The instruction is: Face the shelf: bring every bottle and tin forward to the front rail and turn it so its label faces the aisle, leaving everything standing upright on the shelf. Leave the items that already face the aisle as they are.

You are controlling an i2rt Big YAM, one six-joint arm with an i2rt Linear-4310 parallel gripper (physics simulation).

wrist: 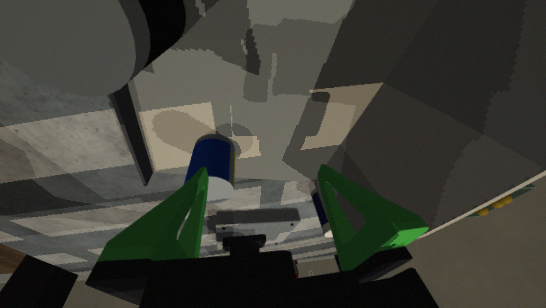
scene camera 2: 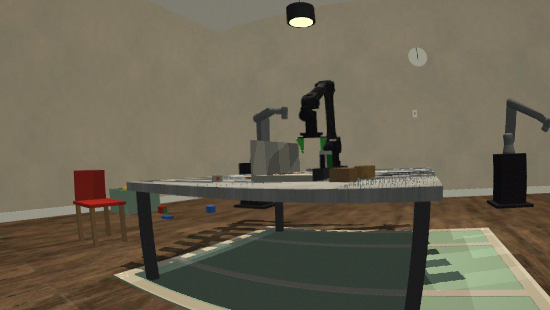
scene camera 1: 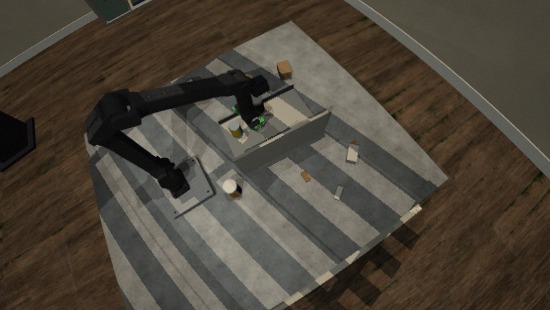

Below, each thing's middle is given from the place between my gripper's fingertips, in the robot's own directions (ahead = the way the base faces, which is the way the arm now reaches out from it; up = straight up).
My gripper is now 8 cm short of the shelf (scene camera 1: 288,123), 2 cm to the left of it and 3 cm above it. Round my hand: shelf board (scene camera 1: 283,112): 8 cm ahead, 1 cm to the right, 11 cm below; blue-and-yellow tin (wrist: 216,152): 6 cm behind, 5 cm to the left, 6 cm below; grey shelf back panel (scene camera 1: 298,135): 7 cm ahead, 16 cm to the right, 3 cm below.
